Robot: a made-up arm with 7 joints. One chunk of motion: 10 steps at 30 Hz.
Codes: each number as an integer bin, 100 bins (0 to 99) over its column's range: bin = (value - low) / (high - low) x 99, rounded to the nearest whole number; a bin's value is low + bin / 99 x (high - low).
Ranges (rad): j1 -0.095..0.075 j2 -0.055..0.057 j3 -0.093..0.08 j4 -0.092..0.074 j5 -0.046..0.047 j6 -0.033..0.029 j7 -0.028..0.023
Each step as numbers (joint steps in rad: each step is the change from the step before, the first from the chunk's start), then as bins.
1 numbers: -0.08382 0.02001 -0.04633 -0.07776 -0.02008 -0.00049 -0.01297
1 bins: 7 66 27 8 28 52 29
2 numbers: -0.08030 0.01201 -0.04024 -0.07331 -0.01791 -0.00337 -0.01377
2 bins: 9 59 30 11 30 47 28
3 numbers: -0.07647 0.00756 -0.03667 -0.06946 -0.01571 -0.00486 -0.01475
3 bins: 11 55 32 13 32 45 26
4 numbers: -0.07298 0.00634 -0.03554 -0.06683 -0.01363 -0.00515 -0.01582
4 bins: 13 54 33 15 34 44 24
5 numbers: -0.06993 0.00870 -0.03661 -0.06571 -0.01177 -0.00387 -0.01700
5 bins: 15 56 32 16 36 47 21
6 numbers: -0.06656 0.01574 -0.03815 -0.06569 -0.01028 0.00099 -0.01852
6 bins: 17 63 31 16 38 54 18
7 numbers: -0.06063 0.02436 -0.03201 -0.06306 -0.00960 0.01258 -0.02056
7 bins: 20 70 35 17 39 73 14
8 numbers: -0.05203 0.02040 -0.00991 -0.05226 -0.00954 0.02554 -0.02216
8 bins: 25 67 48 24 39 93 11
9 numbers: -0.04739 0.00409 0.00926 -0.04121 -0.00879 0.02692 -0.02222
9 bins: 28 52 59 30 40 96 11
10 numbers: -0.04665 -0.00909 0.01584 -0.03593 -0.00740 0.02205 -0.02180
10 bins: 28 41 62 33 41 88 12
